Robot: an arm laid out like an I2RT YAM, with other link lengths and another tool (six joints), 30 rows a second.
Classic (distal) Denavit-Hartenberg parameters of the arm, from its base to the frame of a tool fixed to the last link. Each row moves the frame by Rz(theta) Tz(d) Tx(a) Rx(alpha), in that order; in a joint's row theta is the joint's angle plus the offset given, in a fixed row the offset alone. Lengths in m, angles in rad.
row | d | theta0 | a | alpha
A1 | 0.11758 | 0 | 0.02 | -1.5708
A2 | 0 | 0 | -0.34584 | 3.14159
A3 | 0 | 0.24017 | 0.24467 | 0
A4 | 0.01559 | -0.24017 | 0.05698 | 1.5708
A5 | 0.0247 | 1.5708 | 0 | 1.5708
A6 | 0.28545 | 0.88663 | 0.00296 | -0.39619
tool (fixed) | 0.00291 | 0 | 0 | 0
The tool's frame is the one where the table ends.
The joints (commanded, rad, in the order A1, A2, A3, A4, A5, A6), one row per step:
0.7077 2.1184 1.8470 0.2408 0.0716 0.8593
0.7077 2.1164 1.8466 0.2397 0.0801 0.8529
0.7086 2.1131 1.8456 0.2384 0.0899 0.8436
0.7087 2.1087 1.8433 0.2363 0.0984 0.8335
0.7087 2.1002 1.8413 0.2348 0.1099 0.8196
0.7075 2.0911 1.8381 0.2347 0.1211 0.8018
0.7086 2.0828 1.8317 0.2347 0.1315 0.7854
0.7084 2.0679 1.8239 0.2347 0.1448 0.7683
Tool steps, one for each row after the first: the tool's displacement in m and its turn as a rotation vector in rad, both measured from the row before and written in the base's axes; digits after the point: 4 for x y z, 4 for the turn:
0.0010 -0.0023 0.0009 -0.0050 -0.0043 -0.0083
0.0005 -0.0023 0.0015 -0.0071 -0.0064 -0.0086
0.0004 -0.0028 0.0013 -0.0084 -0.0060 -0.0081
0.0002 -0.0043 0.0048 -0.0084 -0.0119 -0.0111
0.0005 -0.0051 0.0050 -0.0112 -0.0145 -0.0120
-0.0007 -0.0034 0.0025 -0.0126 -0.0106 -0.0090
-0.0010 -0.0062 0.0066 -0.0099 -0.0147 -0.0133

